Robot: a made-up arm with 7 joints.
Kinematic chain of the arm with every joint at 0, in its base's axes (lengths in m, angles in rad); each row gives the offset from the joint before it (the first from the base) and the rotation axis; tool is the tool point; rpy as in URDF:
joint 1: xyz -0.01 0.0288 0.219 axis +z
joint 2: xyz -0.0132 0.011 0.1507 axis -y
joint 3: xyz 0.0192 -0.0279 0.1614 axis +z
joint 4: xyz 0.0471 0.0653 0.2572 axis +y
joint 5: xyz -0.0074 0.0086 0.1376 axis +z
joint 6: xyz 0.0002 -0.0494 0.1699 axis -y
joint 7: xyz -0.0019 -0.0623 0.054 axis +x
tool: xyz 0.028 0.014 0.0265 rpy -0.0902 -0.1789 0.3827
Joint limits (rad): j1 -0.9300..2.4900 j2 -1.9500..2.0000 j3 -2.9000..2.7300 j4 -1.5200..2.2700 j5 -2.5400..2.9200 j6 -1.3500..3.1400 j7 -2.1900..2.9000
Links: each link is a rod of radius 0.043 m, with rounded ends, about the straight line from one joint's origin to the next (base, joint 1, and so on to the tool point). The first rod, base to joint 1, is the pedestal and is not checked.
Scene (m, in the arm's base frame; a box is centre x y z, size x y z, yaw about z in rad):
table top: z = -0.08
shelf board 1: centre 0.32 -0.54 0 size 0.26 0.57 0.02 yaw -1.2
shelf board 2: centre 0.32 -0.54 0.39 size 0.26 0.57 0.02 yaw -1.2
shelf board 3: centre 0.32 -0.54 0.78 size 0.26 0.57 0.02 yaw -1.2
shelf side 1: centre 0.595 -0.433 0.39 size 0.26 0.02 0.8 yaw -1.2
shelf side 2: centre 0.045 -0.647 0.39 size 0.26 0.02 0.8 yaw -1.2
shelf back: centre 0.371 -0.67 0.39 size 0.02 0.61 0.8 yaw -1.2
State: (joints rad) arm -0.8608 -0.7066 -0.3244 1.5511 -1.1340 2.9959 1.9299
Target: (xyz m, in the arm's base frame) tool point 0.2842 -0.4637 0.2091
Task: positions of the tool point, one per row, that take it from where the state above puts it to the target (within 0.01 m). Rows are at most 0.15 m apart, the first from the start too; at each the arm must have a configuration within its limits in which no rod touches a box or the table.
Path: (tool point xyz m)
1: 0.3113 -0.4072 0.6125
2: 0.2845 -0.3331 0.6107
3: 0.2433 -0.2528 0.6006
4: 0.2635 -0.2791 0.5003
5: 0.2631 -0.2900 0.3974
6: 0.2433 -0.2849 0.2984
7: 0.2068 -0.2645 0.2091
8: 0.2314 -0.3227 0.1982
9: 0.2536 -0.3769 0.1967
10: 0.2717 -0.4244 0.2015
11: 0.2842 -0.4637 0.2091

